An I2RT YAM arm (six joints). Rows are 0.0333 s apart.
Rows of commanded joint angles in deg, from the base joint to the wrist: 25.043 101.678 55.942 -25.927 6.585 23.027; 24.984 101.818 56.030 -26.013 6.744 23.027; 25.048 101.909 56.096 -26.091 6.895 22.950; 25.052 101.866 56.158 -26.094 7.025 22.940; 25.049 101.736 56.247 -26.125 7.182 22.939; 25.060 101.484 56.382 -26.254 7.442 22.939; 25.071 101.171 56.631 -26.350 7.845 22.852; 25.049 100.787 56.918 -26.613 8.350 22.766; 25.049 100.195 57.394 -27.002 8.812 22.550; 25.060 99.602 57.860 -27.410 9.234 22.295; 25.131 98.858 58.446 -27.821 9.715 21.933; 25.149 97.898 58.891 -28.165 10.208 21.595; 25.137 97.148 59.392 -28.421 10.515 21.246; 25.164 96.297 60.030 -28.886 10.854 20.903; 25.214 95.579 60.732 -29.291 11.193 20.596; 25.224 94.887 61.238 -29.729 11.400 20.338; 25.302 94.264 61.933 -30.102 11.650 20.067; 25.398 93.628 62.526 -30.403 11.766 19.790; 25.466 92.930 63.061 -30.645 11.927 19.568; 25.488 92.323 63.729 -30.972 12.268 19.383; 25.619 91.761 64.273 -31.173 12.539 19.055
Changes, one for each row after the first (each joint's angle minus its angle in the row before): -0.059 0.140 0.088 -0.086 0.159 0.000; 0.064 0.091 0.066 -0.078 0.151 -0.077; 0.004 -0.043 0.062 -0.003 0.130 -0.010; -0.003 -0.130 0.089 -0.031 0.157 -0.001; 0.011 -0.252 0.135 -0.129 0.260 0.000; 0.011 -0.313 0.249 -0.096 0.403 -0.087; -0.022 -0.384 0.287 -0.263 0.505 -0.086; 0.000 -0.592 0.476 -0.389 0.462 -0.216; 0.011 -0.593 0.466 -0.408 0.422 -0.255; 0.071 -0.744 0.586 -0.411 0.481 -0.362; 0.018 -0.960 0.445 -0.344 0.493 -0.338; -0.012 -0.750 0.501 -0.256 0.307 -0.349; 0.027 -0.851 0.638 -0.465 0.339 -0.343; 0.050 -0.718 0.702 -0.405 0.339 -0.307; 0.010 -0.692 0.506 -0.438 0.207 -0.258; 0.078 -0.623 0.695 -0.373 0.250 -0.271; 0.096 -0.636 0.593 -0.301 0.116 -0.277; 0.068 -0.698 0.535 -0.242 0.161 -0.222; 0.022 -0.607 0.668 -0.327 0.341 -0.185; 0.131 -0.562 0.544 -0.201 0.271 -0.328
